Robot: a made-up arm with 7 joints. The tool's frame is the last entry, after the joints. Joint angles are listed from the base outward. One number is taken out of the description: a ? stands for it. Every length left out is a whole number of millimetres.
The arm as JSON. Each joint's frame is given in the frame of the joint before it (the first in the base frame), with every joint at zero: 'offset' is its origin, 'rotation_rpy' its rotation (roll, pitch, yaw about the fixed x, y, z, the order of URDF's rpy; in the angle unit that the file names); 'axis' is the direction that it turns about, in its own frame. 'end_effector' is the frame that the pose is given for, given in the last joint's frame.
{
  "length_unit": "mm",
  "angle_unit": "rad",
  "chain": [
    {
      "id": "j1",
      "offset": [
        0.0,
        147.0,
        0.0
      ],
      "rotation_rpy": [
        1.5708,
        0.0,
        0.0
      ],
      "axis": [
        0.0,
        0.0,
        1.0
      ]
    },
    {
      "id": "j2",
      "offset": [
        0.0,
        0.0,
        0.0
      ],
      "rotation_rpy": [
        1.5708,
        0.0,
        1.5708
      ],
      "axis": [
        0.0,
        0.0,
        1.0
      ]
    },
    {
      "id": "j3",
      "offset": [
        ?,
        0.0,
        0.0
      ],
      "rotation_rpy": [
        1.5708,
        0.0,
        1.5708
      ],
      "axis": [
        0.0,
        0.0,
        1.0
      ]
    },
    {
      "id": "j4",
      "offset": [
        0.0,
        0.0,
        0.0
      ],
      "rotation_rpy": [
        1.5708,
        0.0,
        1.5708
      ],
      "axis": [
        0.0,
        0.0,
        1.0
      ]
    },
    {
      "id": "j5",
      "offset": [
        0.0,
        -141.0,
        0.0
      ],
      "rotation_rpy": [
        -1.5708,
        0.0,
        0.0
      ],
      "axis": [
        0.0,
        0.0,
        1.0
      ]
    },
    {
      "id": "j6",
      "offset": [
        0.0,
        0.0,
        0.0
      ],
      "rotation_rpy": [
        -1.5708,
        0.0,
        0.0
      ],
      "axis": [
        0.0,
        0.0,
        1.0
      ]
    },
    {
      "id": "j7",
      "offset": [
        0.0,
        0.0,
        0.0
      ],
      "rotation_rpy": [
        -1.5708,
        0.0,
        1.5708
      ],
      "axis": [
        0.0,
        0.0,
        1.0
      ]
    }
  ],
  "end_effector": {
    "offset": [
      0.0,
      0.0,
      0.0
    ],
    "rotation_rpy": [
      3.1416,
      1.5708,
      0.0
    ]
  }
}
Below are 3 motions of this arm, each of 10 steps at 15 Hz.
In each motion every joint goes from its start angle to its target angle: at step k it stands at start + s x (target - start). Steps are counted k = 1, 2, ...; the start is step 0. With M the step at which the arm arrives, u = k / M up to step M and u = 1 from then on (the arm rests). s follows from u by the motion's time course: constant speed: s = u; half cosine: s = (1 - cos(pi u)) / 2; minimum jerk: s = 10 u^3 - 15 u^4 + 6 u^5.
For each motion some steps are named. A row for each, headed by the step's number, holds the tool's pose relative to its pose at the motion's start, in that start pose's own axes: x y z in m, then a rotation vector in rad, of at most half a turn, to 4 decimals.
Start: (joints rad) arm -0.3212 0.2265 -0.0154 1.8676 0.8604 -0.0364 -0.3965
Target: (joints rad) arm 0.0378 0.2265 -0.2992 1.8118 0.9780 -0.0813 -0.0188
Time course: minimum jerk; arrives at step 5
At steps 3, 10:
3: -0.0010 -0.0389 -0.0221 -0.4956 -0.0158 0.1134
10: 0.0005 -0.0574 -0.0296 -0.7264 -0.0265 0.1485

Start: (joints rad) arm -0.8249 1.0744 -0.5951 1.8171 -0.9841 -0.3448 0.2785
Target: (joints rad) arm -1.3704 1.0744 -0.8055 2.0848 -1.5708 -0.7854 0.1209
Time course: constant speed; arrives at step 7
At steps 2, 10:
2: 0.0319 -0.0118 -0.0014 -0.0488 -0.2699 -0.1081
10: 0.1094 -0.0228 0.0194 -0.0411 -0.9667 -0.2727

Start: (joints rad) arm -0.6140 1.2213 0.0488 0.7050 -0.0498 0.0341 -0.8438
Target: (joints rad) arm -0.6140 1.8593 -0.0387 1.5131 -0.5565 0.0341 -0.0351
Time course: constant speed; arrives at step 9
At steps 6, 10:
6: 0.0822 0.0820 -0.0407 -0.1706 -0.7933 -0.3248
10: 0.1189 0.1180 -0.0293 -0.2017 -1.0928 -0.6749

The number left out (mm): -169.0
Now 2 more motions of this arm.
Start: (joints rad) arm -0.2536 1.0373 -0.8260 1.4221 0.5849 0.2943 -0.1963
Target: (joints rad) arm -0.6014 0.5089 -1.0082 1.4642 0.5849 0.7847 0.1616
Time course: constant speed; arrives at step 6
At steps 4, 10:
4: -0.0119 -0.1120 0.0107 -0.7251 0.3482 0.0667
10: -0.0086 -0.1624 0.0334 -1.0874 0.4982 0.0983

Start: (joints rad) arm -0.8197 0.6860 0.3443 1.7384 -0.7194 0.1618 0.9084
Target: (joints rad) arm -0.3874 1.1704 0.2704 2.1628 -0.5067 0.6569 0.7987
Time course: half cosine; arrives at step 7
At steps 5, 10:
5: 0.0415 0.0733 0.0727 0.6013 -0.0487 -0.0738
10: 0.0505 0.0785 0.0922 0.7189 -0.0608 -0.0922

